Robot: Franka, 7 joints.
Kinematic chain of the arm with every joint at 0, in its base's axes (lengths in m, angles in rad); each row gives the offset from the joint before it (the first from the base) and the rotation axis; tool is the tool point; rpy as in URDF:
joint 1: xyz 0 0 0.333 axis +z
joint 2: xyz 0 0 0 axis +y
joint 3: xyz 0 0 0.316 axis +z
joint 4: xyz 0.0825 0 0 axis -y
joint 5: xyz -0.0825 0 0.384 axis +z
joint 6: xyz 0 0 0 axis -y
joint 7: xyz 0.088 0 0 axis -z
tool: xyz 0 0 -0.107 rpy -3.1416 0 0
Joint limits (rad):
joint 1: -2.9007..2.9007
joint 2: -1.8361..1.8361
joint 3: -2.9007..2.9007
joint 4: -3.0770..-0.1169
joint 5: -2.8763..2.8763
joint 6: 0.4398..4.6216
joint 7: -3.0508..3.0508
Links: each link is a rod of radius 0.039 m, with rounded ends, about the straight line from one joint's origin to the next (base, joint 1, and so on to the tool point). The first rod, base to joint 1, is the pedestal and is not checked.
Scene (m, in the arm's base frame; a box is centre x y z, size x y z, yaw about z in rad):
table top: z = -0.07
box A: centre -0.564 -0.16 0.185 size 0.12 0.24 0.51 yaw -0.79
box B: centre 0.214 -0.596 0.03 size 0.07 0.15 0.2 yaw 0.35
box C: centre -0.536 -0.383 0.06 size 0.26 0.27 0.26 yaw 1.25
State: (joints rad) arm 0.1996 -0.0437 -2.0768 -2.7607 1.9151 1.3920 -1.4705
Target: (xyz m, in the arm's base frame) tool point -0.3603 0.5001 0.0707
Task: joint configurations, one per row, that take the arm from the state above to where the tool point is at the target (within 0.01 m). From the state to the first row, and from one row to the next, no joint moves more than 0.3 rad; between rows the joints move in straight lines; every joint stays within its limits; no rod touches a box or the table.
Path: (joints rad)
1: -0.0606 0.0870 -2.0697 -2.5974 2.0425 1.3750 -1.2991
2: -0.3208 0.2178 -2.0625 -2.4341 2.1698 1.3580 -1.1278
3: -0.5810 0.3485 -2.0554 -2.2709 2.2972 1.3411 -0.9564
4: -0.8412 0.4792 -2.0483 -2.1076 2.4245 1.3241 -0.7851
5: -1.1014 0.6100 -2.0411 -1.9443 2.5519 1.3071 -0.6137
6: -1.1327 0.3547 -2.1844 -1.9311 2.5010 1.3858 -0.7565
7: -1.1640 0.0995 -2.3276 -1.9180 2.4500 1.4645 -0.8993
8: -1.1952 -0.1557 -2.4709 -1.9048 2.3991 1.5432 -1.0421
9: -1.2265 -0.4110 -2.6142 -1.8917 2.3482 1.6219 -1.1849
10: -1.2578 -0.6662 -2.7574 -1.8785 2.2973 1.7006 -1.3277
11: -1.2890 -0.9214 -2.9007 -1.8653 2.2463 1.7793 -1.4705

